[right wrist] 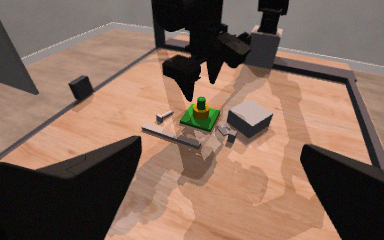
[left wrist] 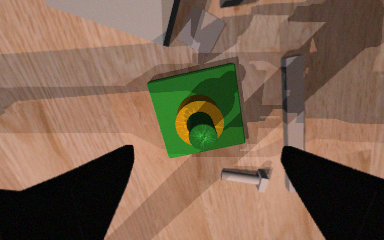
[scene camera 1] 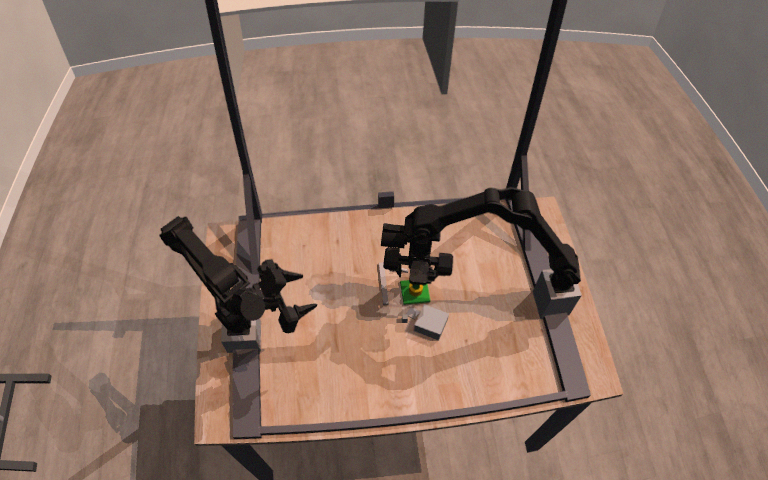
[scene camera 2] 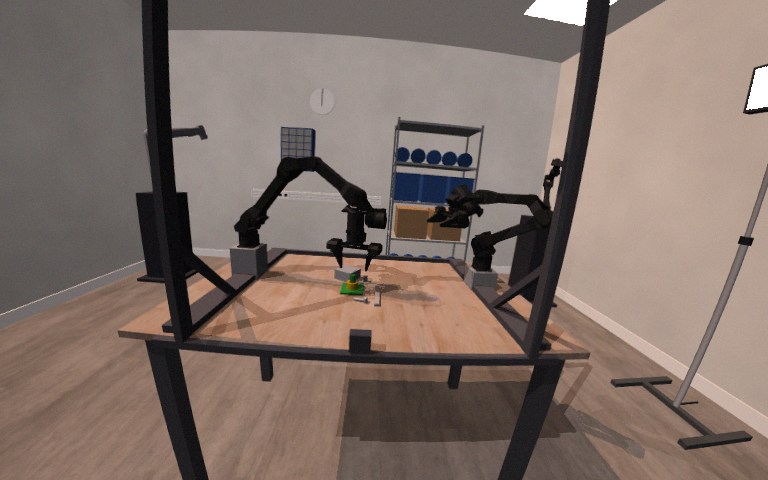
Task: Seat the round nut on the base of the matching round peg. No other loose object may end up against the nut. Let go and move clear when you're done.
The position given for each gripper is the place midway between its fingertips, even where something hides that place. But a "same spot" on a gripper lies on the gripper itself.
Labels:
left gripper: right wrist; left wrist; scene camera 1 416,277; scene camera 2 353,269
right gripper: right wrist; scene camera 1 309,290; scene camera 2; not seen in the left wrist view (out of frame)
same spot on right gripper: [right wrist: 88,189] = [scene camera 2: 449,218]
same spot on left gripper: [right wrist: 214,65] = [left wrist: 86,215]

